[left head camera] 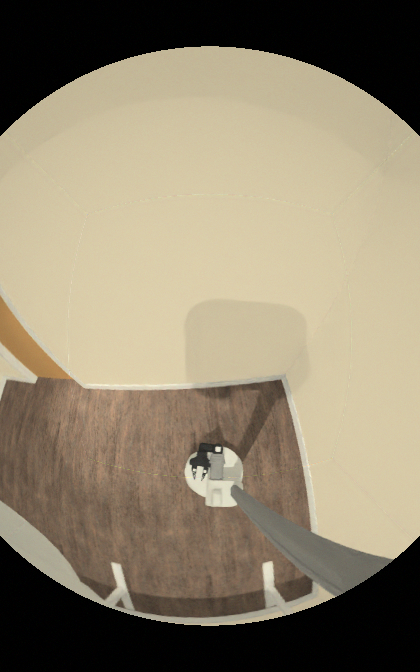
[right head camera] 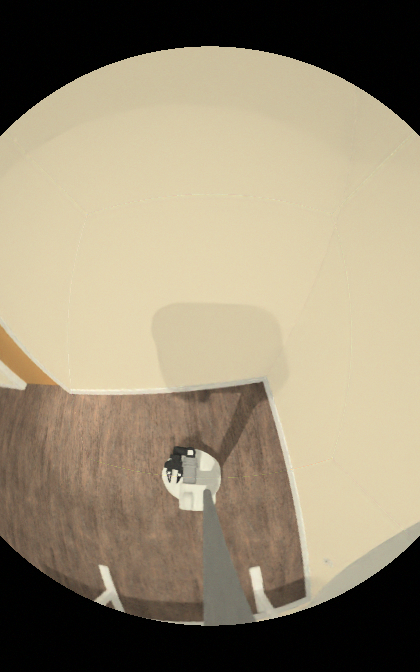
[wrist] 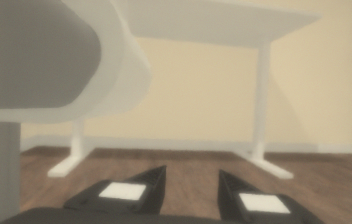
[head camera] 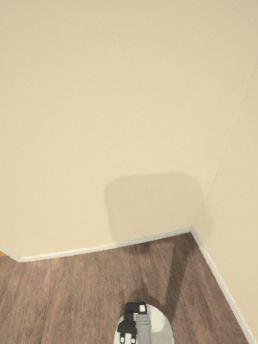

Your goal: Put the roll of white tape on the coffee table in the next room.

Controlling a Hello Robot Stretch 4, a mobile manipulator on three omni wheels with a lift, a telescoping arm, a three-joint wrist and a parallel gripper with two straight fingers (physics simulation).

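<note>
The roll of white tape does not show in these views, and neither does the coffee table. My gripper is open and empty, folded in over the robot's round base. In the wrist view its two dark fingers stand apart, with wood floor showing between them. A white desk stands beyond the fingers in the wrist view, seen from below its top, so what lies on it is hidden.
A bare beige wall stands in front, meeting another wall at a corner on the right. At the left, an orange floor shows past the wall's end. White desk legs show at the bottom.
</note>
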